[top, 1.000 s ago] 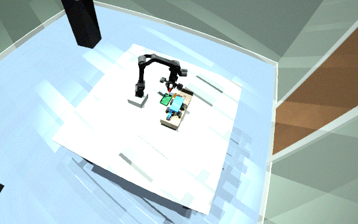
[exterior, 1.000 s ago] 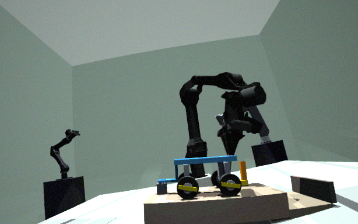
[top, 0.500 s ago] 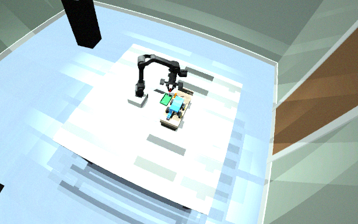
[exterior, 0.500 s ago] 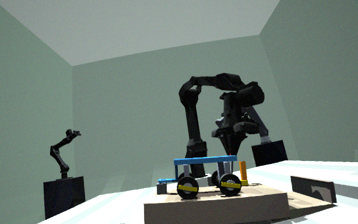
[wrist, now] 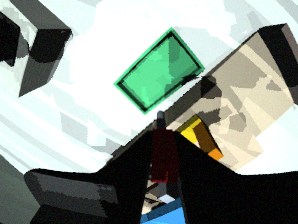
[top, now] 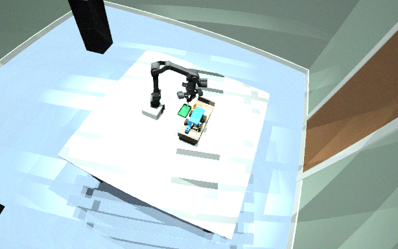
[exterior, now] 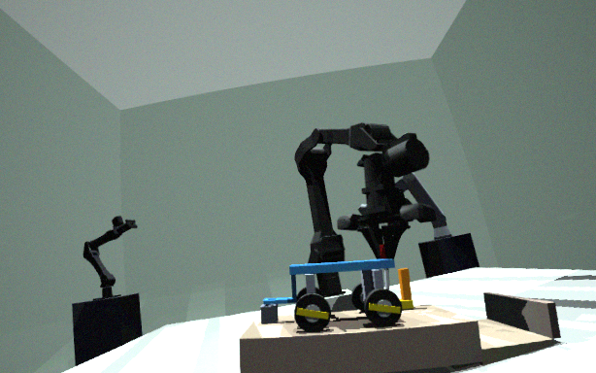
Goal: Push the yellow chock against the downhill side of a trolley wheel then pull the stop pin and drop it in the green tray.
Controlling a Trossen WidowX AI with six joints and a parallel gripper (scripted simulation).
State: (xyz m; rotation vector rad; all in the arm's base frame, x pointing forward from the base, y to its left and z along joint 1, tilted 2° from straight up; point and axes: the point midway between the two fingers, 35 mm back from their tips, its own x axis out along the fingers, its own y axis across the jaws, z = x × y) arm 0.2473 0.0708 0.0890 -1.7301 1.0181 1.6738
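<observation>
Now: gripper tip right at the red-headed stop pin. Also, from my gripper tip: trolley: 120 mm to the right, 90 mm ahead, 20 mm below; yellow chock: 50 mm below, 50 mm ahead, 20 mm to the right; dark end wall: 140 mm to the left, 120 mm ahead, 100 mm below.
</observation>
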